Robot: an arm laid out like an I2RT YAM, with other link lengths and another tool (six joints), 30 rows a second.
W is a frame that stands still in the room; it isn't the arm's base.
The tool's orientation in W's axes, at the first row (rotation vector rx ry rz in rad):
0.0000, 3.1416, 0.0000
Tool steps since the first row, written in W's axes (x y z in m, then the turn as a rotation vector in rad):
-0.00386, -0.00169, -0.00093, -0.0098, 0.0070, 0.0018
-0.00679, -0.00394, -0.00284, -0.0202, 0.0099, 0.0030
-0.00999, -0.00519, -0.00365, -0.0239, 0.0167, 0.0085
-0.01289, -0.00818, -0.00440, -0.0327, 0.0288, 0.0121
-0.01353, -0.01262, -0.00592, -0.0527, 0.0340, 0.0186
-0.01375, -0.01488, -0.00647, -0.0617, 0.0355, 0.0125
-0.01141, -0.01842, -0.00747, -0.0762, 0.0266, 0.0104
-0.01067, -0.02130, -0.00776, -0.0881, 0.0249, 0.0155
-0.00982, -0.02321, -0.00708, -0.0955, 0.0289, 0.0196
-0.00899, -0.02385, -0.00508, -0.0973, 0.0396, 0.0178
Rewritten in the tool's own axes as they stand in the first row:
0.00386, -0.00169, 0.00093, 0.0098, 0.0070, -0.0018
0.00679, -0.00394, 0.00284, 0.0202, 0.0099, -0.0030
0.00999, -0.00519, 0.00365, 0.0239, 0.0167, -0.0085
0.01289, -0.00818, 0.00440, 0.0327, 0.0288, -0.0121
0.01353, -0.01262, 0.00592, 0.0527, 0.0340, -0.0186
0.01375, -0.01488, 0.00647, 0.0617, 0.0355, -0.0125
0.01141, -0.01842, 0.00747, 0.0762, 0.0266, -0.0104
0.01067, -0.02130, 0.00776, 0.0881, 0.0249, -0.0155
0.00982, -0.02321, 0.00708, 0.0955, 0.0289, -0.0196
0.00899, -0.02385, 0.00508, 0.0973, 0.0396, -0.0178

